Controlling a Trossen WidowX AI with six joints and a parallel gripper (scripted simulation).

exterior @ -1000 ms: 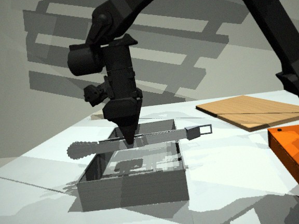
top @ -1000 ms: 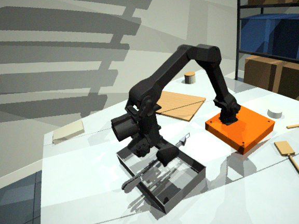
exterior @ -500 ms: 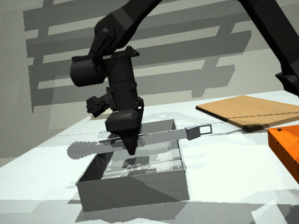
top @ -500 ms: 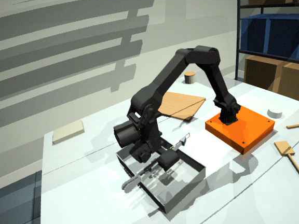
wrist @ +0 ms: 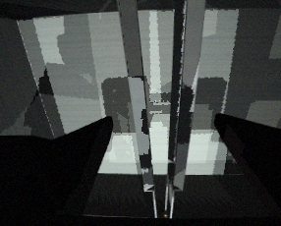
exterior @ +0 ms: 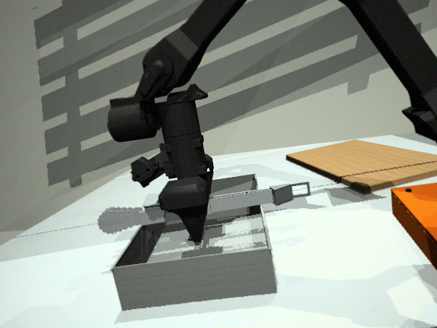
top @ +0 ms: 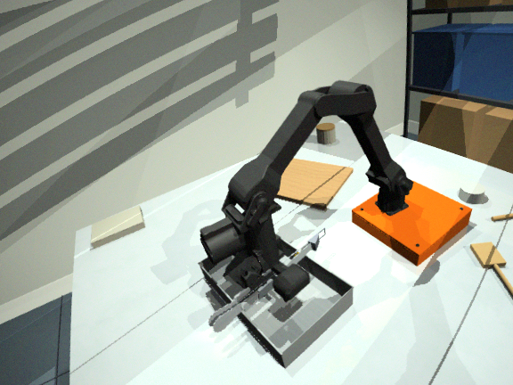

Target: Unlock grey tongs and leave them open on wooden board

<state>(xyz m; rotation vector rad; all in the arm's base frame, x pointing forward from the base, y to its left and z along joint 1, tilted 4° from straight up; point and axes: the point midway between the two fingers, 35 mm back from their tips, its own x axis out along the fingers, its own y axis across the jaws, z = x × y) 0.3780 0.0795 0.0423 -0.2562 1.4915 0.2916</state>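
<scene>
Right now the roasting tin is 2 cm to the right of my gripper tip. From my gripper tip the other things lie so: cream block: 50 cm to the right, 39 cm ahead, 2 cm below; then wooden-lidded jar: 64 cm to the right, 51 cm behind; then wooden board: 43 cm to the right, 25 cm behind, 2 cm below.
</scene>
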